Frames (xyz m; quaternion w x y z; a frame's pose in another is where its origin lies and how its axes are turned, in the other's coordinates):
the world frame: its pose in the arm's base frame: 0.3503 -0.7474 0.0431 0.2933 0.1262 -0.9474 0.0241
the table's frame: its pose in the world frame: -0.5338 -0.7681 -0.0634 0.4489 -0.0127 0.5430 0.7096
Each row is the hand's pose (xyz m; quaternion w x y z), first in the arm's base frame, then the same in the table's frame.
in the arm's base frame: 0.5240 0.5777 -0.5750 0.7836 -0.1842 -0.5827 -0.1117
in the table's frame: 1.2261 0.3912 1.5686 0.7872 0.1792 0.0328 -0.5892
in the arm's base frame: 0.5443 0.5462 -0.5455 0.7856 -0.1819 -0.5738 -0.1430
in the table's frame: 1.2160 0.3625 1.5319 0.7752 0.1732 0.0583 -0.6047
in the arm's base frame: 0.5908 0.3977 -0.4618 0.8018 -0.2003 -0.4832 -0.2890
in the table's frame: 1.1337 0.2769 1.4011 0.7246 0.1448 0.2186 -0.6373
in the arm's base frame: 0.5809 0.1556 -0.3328 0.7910 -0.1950 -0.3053 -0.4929
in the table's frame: 0.9477 0.1360 1.2565 0.5950 0.1178 0.4544 -0.6524
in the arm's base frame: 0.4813 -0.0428 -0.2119 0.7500 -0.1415 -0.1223 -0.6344
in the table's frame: 0.7424 -0.0040 1.2102 0.4312 0.1256 0.6300 -0.6336
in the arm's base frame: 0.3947 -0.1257 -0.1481 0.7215 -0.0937 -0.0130 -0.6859
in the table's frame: 0.6311 -0.0803 1.2259 0.3299 0.1495 0.7081 -0.6061
